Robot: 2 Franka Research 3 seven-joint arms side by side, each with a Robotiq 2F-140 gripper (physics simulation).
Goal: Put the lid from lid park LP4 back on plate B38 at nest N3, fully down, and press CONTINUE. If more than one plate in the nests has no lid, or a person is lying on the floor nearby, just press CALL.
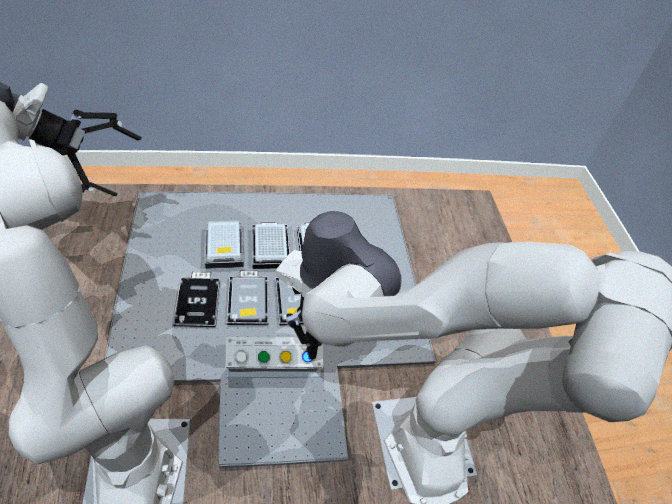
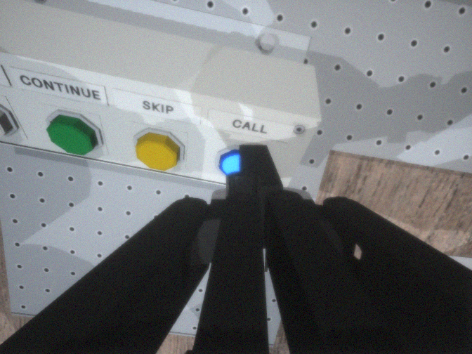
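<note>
The CALL button [image 1: 306, 356] [image 2: 230, 163] glows bright blue. My right gripper [image 1: 313, 355] [image 2: 252, 167] is shut and empty, its fingertips at this button and covering its right part. My left gripper [image 1: 128, 166] is open and empty, raised at the upper left. A clear lid [image 1: 248, 287] with a yellow label lies on lid park LP4. In the back row, a plate [image 1: 223, 237] with a yellow label stands at the left, and a plate [image 1: 270, 244] that looks lidless is beside it. A third is mostly hidden by the right arm. Nest and plate names are unreadable.
The button box [image 1: 274, 366] [image 2: 150, 65] also bears green CONTINUE [image 1: 263, 356] [image 2: 72, 135], yellow SKIP [image 1: 285, 356] [image 2: 157, 150] and a white button [image 1: 241, 356]. Black lid park LP3 [image 1: 197, 290] holds no lid. Another labelled lid [image 1: 292, 299] lies right of LP4, partly behind the right arm.
</note>
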